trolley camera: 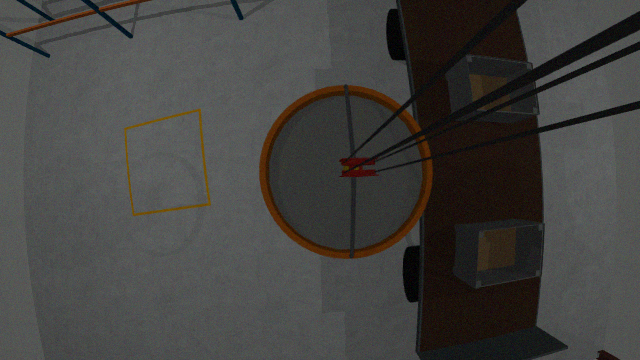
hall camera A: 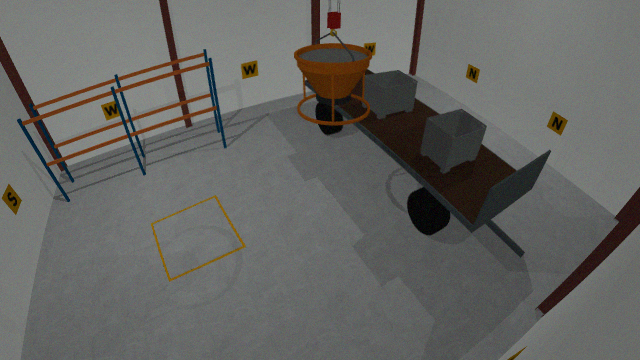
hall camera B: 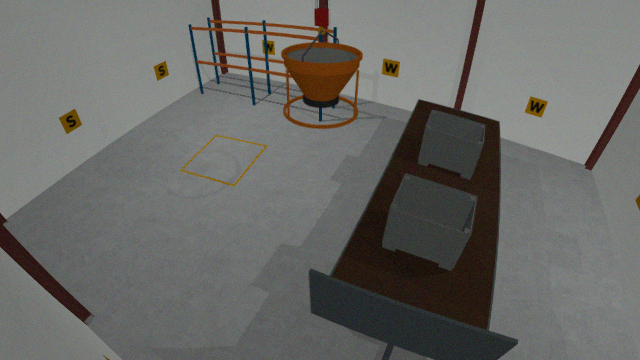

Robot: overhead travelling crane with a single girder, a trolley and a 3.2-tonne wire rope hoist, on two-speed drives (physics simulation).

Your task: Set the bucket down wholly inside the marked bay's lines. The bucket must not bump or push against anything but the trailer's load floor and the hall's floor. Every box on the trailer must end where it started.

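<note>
The orange bucket (hall camera A: 332, 75) (hall camera B: 321, 75) (trolley camera: 300, 200) hangs upright in the air, its round foot ring clear of the floor. My gripper, the yellow hook (hall camera A: 333, 33) (hall camera B: 321, 31) (trolley camera: 351, 168) under the red block, holds the bucket by its bail. In the trolley view the bucket's right rim overlaps the trailer's long edge. The marked bay (hall camera A: 183, 210) (hall camera B: 207, 178) (trolley camera: 134, 215), a yellow outline on the floor, lies left of the bucket there. Two grey boxes, the far one (hall camera A: 392, 92) (hall camera B: 450, 150) and the near one (hall camera A: 452, 145) (hall camera B: 425, 230), stand on the trailer (hall camera A: 395, 135) (hall camera B: 440, 295) (trolley camera: 480, 175).
A blue and orange rack (hall camera A: 128, 130) (hall camera B: 250, 65) (trolley camera: 75, 18) stands by the W wall, beyond the bay. The trailer's upright end board (hall camera A: 515, 187) (hall camera B: 400, 320) (trolley camera: 500, 345) rises at its near end. Dark red columns stand along the walls.
</note>
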